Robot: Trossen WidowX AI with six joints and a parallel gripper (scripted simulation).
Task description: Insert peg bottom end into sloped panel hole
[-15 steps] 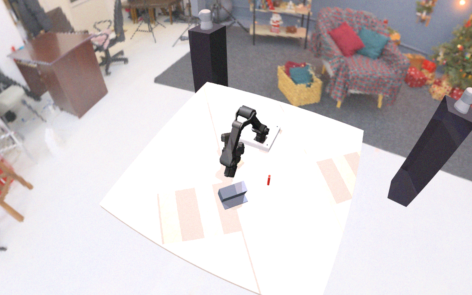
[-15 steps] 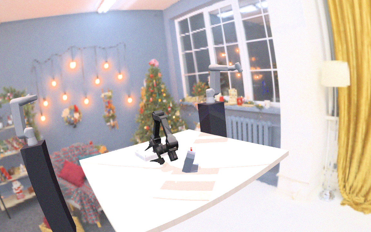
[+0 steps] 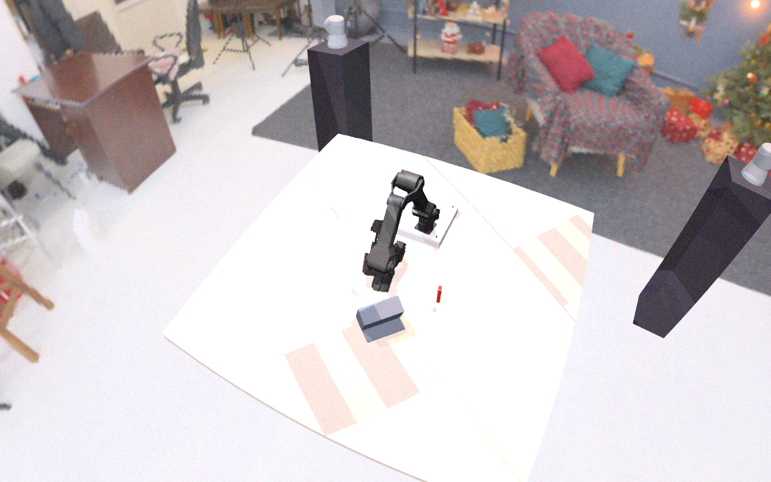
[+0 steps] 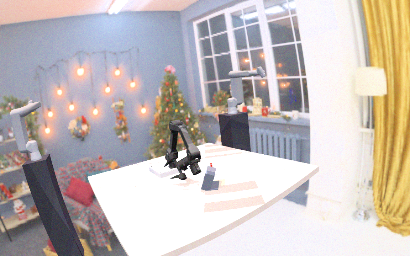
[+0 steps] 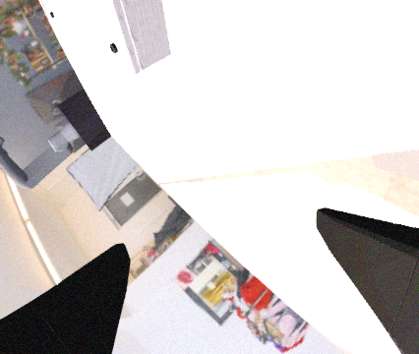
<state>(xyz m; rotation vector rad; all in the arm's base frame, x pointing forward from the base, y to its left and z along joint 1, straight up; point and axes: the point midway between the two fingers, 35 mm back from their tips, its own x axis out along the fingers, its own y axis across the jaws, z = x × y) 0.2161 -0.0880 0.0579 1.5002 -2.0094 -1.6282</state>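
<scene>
Now: the red peg 30 cm to the left of my gripper tip, 5 cm ahead of it and 2 cm below it. The rest, counted from my gripper tip: sloped panel 22 cm ahead, 18 cm to the left, 3 cm below.
</scene>
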